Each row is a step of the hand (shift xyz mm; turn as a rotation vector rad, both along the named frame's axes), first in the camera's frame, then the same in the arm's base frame.
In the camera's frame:
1: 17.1 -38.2 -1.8 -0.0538 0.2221 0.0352
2: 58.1 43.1 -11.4 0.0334 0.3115 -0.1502
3: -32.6 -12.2 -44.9 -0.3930 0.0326 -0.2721
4: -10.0 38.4 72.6 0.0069 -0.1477 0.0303
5: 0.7 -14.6 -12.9 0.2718 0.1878 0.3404
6: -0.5 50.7 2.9 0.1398 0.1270 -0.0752
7: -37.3 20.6 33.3 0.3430 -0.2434 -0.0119
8: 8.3 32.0 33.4 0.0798 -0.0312 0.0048
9: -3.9 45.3 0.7 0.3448 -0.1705 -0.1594
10: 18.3 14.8 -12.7 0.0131 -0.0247 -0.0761
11: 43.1 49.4 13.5 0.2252 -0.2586 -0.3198
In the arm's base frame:
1: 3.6 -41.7 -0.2 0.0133 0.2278 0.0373
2: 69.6 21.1 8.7 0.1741 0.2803 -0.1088
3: -20.4 -1.3 -53.0 -0.2655 0.1580 -0.3662
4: -17.5 40.6 70.0 -0.0503 -0.1411 0.0187
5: -0.4 -14.2 -13.4 0.2079 0.0912 0.4165
6: 15.1 48.0 6.8 0.1887 0.0719 -0.0229
7: -36.5 32.4 23.3 0.2338 -0.3441 0.0630
8: 8.2 27.9 36.9 0.0605 -0.0560 0.0240
9: 10.9 44.0 3.4 0.3014 -0.2781 -0.0717
10: 24.9 7.7 -5.9 0.0257 -0.0288 -0.0713
11: 51.0 32.4 28.9 0.2112 -0.3235 -0.2656

